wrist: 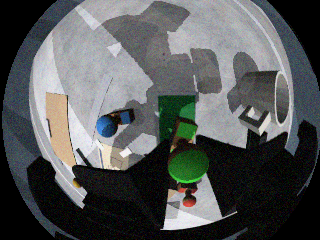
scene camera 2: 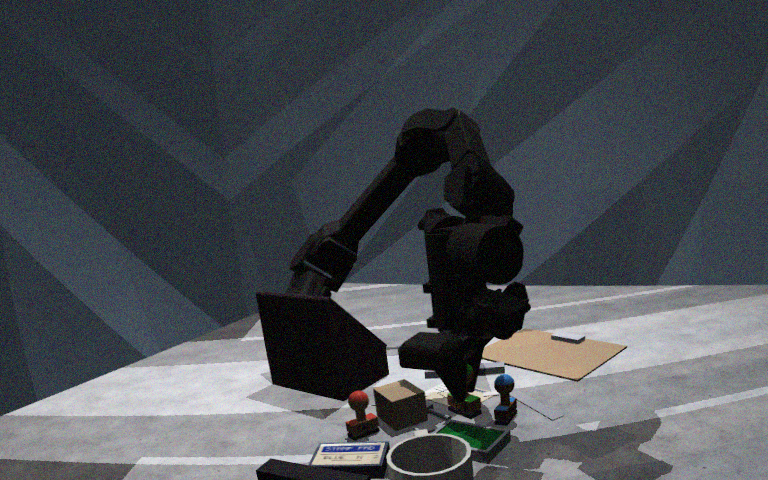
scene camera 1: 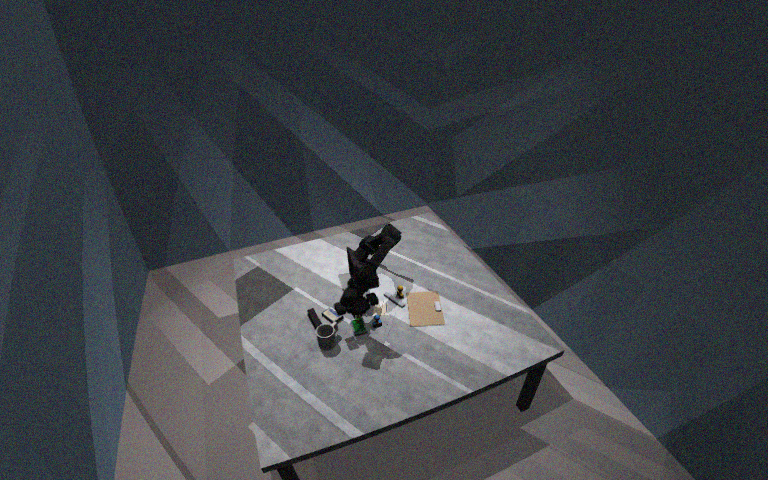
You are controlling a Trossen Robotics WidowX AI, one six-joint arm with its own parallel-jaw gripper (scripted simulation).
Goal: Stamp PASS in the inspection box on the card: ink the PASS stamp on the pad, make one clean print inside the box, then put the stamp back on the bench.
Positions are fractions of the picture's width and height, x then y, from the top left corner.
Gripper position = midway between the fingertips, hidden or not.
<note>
In view: the gripper (scene camera 2: 0.60,0.83), a green-knobbed stamp (scene camera 2: 0.61,0.85), a red-knobbed stamp (scene camera 2: 0.47,0.89), a grey cup (wrist: 0.83,0.39), a wooden cube (scene camera 2: 0.52,0.84) and a cardboard sheet (scene camera 2: 0.74,0.74).
The green-knobbed stamp shows as well in the wrist view (wrist: 0.59,0.68). The cardboard sheet also shows in the wrist view (wrist: 0.18,0.44) and in scene camera 1 (scene camera 1: 0.55,0.64). The gripper is seen too in the wrist view (wrist: 0.57,0.59).
</note>
